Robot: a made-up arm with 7 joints.
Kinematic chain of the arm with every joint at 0, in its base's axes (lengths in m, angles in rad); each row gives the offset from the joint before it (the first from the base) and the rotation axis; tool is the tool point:
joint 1: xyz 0 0 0.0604 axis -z
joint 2: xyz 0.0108 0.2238 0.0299 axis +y
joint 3: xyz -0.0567 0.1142 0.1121 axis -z
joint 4: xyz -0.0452 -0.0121 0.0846 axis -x
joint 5: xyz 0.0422 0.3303 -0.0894 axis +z
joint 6: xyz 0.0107 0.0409 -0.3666 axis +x
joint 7: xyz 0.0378 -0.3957 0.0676 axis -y
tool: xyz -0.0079 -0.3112 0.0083
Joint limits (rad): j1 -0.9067..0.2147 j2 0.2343..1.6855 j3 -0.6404..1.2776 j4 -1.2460..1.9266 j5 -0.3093..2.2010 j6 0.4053..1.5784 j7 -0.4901..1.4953
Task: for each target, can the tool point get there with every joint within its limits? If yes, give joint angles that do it. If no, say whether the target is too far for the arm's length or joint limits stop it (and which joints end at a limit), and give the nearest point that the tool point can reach.
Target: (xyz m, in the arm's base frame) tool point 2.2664 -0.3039 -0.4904
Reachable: no: too far | nearest point 1.2154 0.0566 -0.2079 | short by 1.146 m
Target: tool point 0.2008 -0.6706 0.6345
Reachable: yes | joints -0.8151 1.0912 0.9603 1.6774 1.5816 0.9228 1.0862
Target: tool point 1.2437 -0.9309 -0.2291
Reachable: no: joint limits stop it (at a limit: joint 3, joint 4, joint 7) | nearest point 0.7836 -0.5865 -0.1100 | short by 0.587 m
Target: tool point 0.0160 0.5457 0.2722
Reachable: no: joint limits stop it (at a limit: joint 1, joint 2, joint 6, joint 7) | nearest point -0.1929 0.7626 0.3955 | short by 0.325 m
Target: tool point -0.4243 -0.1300 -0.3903
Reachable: yes | joints -0.8118 1.0506 -0.4247 -0.0224 0.2889 0.5675 0.4188
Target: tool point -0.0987 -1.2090 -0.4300
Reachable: no: joint limits stop it (at a limit: joint 1, joint 2, joint 5, joint 7) | nearest point -0.1357 -0.8914 -0.2659 | short by 0.359 m
